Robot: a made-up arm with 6 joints.
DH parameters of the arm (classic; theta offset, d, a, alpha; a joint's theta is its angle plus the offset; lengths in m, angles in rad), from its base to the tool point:
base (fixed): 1.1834 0 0.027 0
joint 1: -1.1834 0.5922 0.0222 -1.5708
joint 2: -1.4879 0 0.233 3.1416
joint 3: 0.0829 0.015 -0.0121 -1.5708
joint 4: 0 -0.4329 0.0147 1.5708
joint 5: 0 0.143 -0.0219 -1.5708
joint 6: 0 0.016 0.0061 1.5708
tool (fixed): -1.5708 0.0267 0 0
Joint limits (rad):
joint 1: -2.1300..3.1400
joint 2: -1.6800..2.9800
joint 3: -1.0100..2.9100
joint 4: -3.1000..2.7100
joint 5: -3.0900..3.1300
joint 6: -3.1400..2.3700
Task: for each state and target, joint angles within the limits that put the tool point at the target. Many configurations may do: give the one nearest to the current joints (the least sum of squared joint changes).
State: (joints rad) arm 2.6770 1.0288 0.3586 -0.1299 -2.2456 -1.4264
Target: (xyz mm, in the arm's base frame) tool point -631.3 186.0 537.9
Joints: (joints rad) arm 3.1400 1.1521 0.6764 0.1142 -2.4553 -1.4221
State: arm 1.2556 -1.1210 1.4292 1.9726 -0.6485 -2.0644
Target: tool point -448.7 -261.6 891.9
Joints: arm 0.6408 -1.0570 1.3787 2.1166 -0.6802 -2.0560
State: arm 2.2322 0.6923 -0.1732 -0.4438 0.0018 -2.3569
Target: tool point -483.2 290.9 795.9
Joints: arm 2.8675 0.3325 0.5161 -0.3739 0.1069 -2.3883
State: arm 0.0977 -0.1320 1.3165 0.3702 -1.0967 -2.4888
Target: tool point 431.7 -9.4 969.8
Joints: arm 0.2575 -0.0063 0.3668 0.0838 -1.0333 -2.4395
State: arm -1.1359 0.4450 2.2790 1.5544 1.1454 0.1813
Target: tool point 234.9 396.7 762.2
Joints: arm -2.0531 -0.0771 2.8686 1.8473 1.1409 0.1920
